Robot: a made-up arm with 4 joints.
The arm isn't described. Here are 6 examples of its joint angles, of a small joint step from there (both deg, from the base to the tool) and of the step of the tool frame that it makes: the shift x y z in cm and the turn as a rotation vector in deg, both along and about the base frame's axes.
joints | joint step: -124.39 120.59 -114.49 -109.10 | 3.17 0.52 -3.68 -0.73
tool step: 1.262 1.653 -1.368 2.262 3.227 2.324
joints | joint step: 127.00 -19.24 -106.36 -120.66 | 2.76 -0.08 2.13 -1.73
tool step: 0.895 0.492 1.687 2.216 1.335 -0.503
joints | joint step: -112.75 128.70 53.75 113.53 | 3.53 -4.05 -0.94 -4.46
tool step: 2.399 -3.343 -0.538 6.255 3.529 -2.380
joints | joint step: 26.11 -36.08 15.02 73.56 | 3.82 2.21 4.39 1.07
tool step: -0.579 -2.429 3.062 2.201 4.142 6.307
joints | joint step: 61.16 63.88 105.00 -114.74 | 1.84 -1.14 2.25 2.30
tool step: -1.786 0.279 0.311 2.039 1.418 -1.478
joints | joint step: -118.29 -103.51 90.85 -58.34 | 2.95 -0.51 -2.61 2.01
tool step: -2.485 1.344 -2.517 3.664 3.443 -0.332
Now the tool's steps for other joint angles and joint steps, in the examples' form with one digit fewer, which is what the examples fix.
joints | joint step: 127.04 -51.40 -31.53 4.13 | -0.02 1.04 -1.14 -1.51
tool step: -0.33 -0.50 -0.01 -0.19 -1.52 -0.09
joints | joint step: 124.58 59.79 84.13 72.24 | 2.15 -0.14 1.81 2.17
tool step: -1.29 -0.16 0.88 0.32 0.90 -2.41
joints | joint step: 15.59 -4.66 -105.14 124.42 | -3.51 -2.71 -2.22 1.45
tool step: 0.89 -2.36 0.94 -0.65 -2.17 -4.92
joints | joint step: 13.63 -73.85 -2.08 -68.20 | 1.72 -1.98 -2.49 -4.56
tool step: 1.07 1.66 0.07 -0.21 -2.75 -4.56
